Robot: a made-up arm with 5 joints.
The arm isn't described. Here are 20 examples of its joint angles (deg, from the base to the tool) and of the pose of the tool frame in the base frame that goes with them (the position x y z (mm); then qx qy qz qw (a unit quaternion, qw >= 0)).
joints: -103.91 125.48 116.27 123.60 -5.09
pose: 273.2 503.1 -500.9 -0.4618 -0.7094 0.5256 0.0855
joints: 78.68 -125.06 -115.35 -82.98 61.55
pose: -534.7 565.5 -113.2 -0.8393 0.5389 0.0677 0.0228
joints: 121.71 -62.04 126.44 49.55 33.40
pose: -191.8 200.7 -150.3 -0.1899 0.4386 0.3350 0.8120
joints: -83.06 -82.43 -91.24 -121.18 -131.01
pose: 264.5 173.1 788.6 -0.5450 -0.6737 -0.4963 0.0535
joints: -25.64 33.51 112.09 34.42 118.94
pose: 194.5 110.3 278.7 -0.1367 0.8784 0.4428 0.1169
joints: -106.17 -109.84 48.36 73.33 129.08
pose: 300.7 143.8 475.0 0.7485 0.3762 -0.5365 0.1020
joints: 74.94 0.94 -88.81 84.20 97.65
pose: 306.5 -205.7 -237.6 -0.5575 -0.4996 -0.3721 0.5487
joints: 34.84 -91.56 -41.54 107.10 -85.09
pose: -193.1 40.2 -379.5 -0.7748 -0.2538 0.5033 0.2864
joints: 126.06 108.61 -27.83 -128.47 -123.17
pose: -628.3 191.0 640.0 0.7253 -0.2485 0.4503 0.4576
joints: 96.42 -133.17 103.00 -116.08 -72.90
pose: 395.5 767.0 -455.5 0.0322 0.3099 -0.6498 0.6933
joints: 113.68 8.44 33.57 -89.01 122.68
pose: 456.9 -152.2 -38.1 0.1297 0.4527 -0.7320 0.4924
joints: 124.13 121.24 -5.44 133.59 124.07
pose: -215.5 761.0 685.0 0.0376 0.8062 0.1075 0.5806
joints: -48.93 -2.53 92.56 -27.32 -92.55
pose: -311.5 105.8 -120.6 -0.2279 0.4069 0.0686 0.8819
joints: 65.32 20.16 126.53 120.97 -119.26
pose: -235.8 -400.7 113.7 0.3127 -0.1348 0.8554 0.3903
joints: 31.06 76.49 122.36 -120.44 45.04
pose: 766.2 407.7 311.0 0.2674 0.5961 -0.5132 0.5567
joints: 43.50 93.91 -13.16 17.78 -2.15
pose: 147.8 81.3 -18.3 -0.3250 -0.2160 0.5277 0.7545
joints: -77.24 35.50 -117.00 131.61 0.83
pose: -235.3 -454.6 -25.5 -0.9029 0.2912 0.2317 0.2152
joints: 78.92 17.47 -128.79 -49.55 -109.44
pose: -219.8 73.8 432.5 -0.2561 0.9310 0.2311 0.1195
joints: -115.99 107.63 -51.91 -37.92 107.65
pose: -27.1 -42.0 -141.9 0.8903 0.3776 -0.0870 0.2394
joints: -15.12 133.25 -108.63 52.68 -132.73
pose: 130.4 303.9 -234.6 -0.7428 0.4160 -0.4985 0.1636
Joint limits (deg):
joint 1: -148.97..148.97
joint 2: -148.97..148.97
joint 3: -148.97..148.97
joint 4: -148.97..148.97
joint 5: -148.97..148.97
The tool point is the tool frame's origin. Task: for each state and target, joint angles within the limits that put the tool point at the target. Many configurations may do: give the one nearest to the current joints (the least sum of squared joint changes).
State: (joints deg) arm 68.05 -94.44 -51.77 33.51 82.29
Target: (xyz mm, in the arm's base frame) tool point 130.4 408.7 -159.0
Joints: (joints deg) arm 49.42 -85.69 -56.50 24.88 82.41
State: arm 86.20 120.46 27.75 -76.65 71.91
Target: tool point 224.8 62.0 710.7
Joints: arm 101.57 117.17 15.32 -84.21 70.18
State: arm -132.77 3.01 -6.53 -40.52 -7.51
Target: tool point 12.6 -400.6 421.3
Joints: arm -125.06 22.86 1.61 -71.80 -9.57
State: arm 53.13 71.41 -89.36 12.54 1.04
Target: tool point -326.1 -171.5 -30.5
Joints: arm 76.53 35.26 -65.35 -39.42 0.90
